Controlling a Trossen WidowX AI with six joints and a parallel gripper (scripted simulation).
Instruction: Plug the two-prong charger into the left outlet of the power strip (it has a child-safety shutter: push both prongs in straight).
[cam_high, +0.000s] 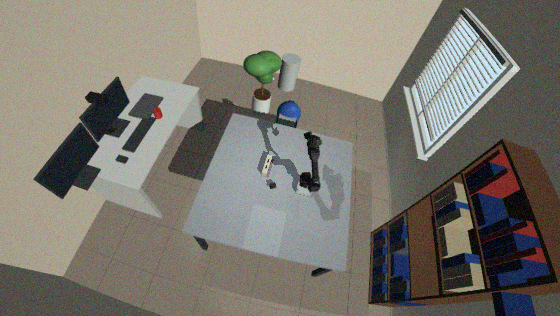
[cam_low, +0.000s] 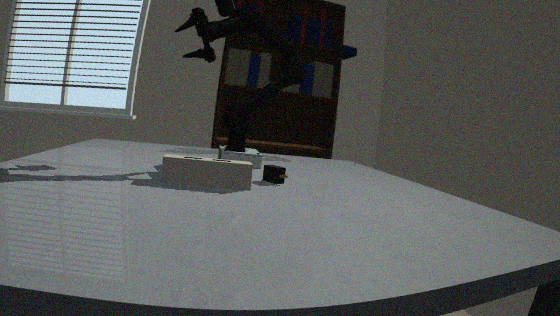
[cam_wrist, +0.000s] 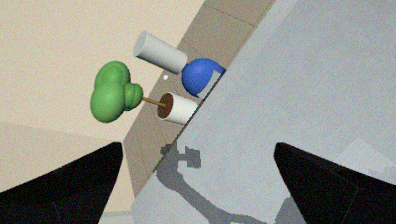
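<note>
My gripper tip is now 350 mm above the dark grey charger, 330 mm to the right of it and 180 mm short of it.
</note>
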